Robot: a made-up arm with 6 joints. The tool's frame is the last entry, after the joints. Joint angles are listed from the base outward.
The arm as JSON. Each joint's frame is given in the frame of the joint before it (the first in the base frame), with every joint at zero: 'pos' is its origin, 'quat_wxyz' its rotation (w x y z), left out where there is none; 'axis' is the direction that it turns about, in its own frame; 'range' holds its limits. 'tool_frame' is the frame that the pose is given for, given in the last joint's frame.
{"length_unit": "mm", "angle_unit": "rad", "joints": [
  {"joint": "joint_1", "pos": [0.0, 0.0, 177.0], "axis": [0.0, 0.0, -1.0], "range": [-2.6, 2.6]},
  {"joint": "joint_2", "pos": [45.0, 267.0, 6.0], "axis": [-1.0, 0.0, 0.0], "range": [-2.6, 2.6]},
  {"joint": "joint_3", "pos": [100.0, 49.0, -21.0], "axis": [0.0, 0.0, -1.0], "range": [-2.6, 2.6]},
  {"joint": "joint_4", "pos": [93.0, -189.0, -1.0], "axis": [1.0, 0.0, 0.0], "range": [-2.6, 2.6]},
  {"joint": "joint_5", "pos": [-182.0, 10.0, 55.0], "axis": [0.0, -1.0, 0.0], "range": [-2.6, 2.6]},
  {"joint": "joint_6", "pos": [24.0, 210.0, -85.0], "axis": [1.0, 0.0, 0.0], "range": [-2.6, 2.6]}
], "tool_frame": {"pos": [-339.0, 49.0, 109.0]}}
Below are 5 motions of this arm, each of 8 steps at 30 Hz.
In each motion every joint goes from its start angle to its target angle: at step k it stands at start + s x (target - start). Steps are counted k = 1, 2, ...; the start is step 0. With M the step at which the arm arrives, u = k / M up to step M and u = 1 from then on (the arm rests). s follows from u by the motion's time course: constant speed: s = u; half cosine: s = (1 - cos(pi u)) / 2; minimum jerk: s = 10 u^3 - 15 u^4 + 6 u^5.
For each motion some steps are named. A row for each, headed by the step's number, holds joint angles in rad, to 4 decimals.
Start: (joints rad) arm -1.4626 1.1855 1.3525 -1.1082 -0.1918 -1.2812
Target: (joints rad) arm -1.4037 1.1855 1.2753 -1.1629 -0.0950 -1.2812
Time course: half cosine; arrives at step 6
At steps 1, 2, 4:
1: -1.4587 1.1855 1.3473 -1.1119 -0.1853 -1.2812
2: -1.4479 1.1855 1.3332 -1.1219 -0.1676 -1.2812
4: -1.4184 1.1855 1.2946 -1.1492 -0.1192 -1.2812

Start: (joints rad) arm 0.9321 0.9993 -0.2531 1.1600 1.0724 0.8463
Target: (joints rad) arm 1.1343 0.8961 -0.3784 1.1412 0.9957 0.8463
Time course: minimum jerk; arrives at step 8
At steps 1, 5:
1: 0.9353 0.9976 -0.2551 1.1597 1.0712 0.8463
5: 1.0787 0.9245 -0.3439 1.1464 1.0168 0.8463

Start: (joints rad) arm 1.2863 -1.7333 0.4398 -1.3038 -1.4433 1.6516
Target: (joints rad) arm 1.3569 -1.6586 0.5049 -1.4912 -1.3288 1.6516
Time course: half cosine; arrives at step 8
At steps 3, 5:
3: 1.3081 -1.7102 0.4599 -1.3616 -1.4080 1.6516
5: 1.3351 -1.6817 0.4848 -1.4334 -1.3641 1.6516

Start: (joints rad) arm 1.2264 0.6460 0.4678 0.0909 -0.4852 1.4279
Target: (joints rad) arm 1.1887 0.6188 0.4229 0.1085 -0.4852 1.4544
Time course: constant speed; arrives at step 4
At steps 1, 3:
1: 1.2170 0.6392 0.4566 0.0953 -0.4852 1.4345
3: 1.1981 0.6256 0.4341 0.1041 -0.4852 1.4478

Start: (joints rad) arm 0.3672 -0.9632 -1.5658 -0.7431 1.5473 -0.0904
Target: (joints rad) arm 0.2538 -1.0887 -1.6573 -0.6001 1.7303 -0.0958
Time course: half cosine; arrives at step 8
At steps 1, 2, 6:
1: 0.3629 -0.9680 -1.5693 -0.7377 1.5543 -0.0906
2: 0.3506 -0.9816 -1.5792 -0.7222 1.5741 -0.0912
6: 0.2704 -1.0703 -1.6439 -0.6210 1.7035 -0.0950

